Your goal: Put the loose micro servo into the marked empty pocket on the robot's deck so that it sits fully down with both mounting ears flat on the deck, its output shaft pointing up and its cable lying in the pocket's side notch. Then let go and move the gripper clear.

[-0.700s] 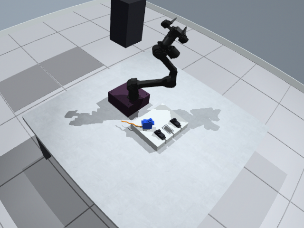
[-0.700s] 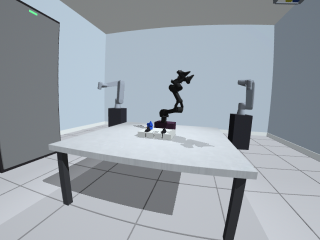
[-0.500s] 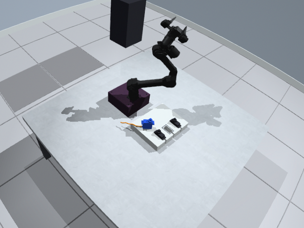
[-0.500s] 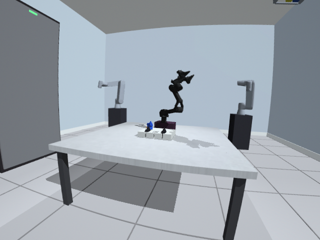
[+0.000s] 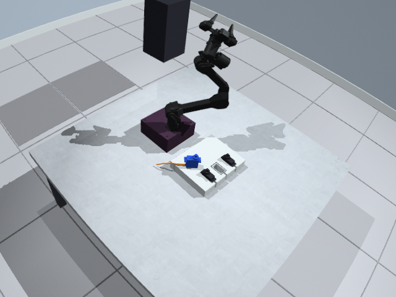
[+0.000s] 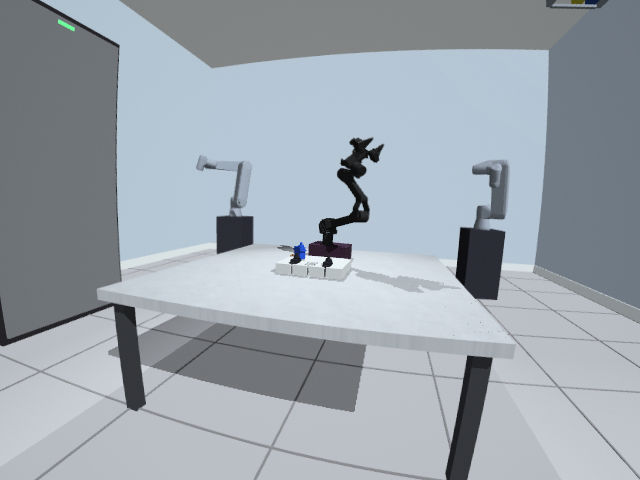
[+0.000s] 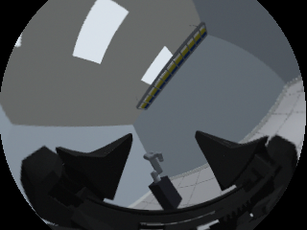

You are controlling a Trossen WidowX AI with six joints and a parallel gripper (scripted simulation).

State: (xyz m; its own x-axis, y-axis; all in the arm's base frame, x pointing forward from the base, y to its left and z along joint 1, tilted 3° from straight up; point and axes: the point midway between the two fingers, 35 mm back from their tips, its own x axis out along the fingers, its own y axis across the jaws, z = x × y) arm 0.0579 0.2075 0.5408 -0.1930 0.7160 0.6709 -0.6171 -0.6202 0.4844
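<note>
The white deck lies 180 mm ahead of my gripper tip, 260 mm to the right of it and 620 mm below it.
</note>
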